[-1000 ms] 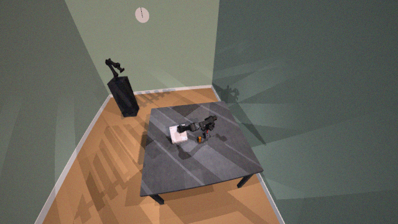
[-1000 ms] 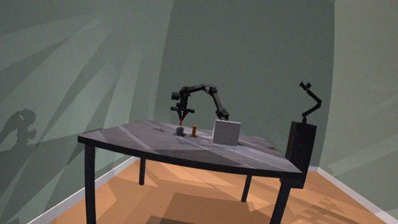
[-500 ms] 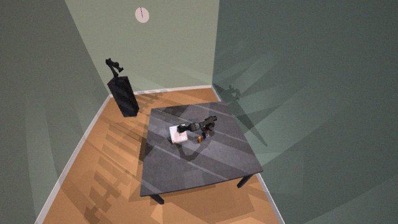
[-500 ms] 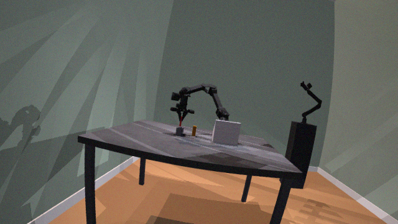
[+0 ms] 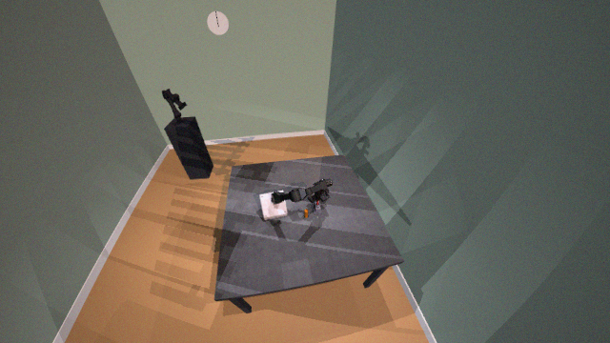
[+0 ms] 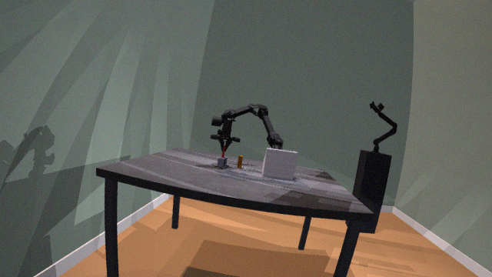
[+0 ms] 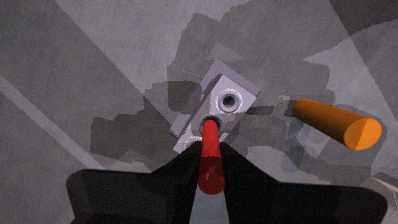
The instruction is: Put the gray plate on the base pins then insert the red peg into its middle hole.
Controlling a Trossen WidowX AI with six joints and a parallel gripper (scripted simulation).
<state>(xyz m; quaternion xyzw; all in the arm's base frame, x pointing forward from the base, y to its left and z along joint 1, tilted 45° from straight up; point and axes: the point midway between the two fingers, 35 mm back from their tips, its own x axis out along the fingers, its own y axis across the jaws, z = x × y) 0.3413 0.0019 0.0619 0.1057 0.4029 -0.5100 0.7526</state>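
Now: gripper tip right at the red peg. Round my gripper tip: base 90 mm below; orange peg 100 mm behind, 70 mm to the right, 60 mm below; gray plate 50 mm below.
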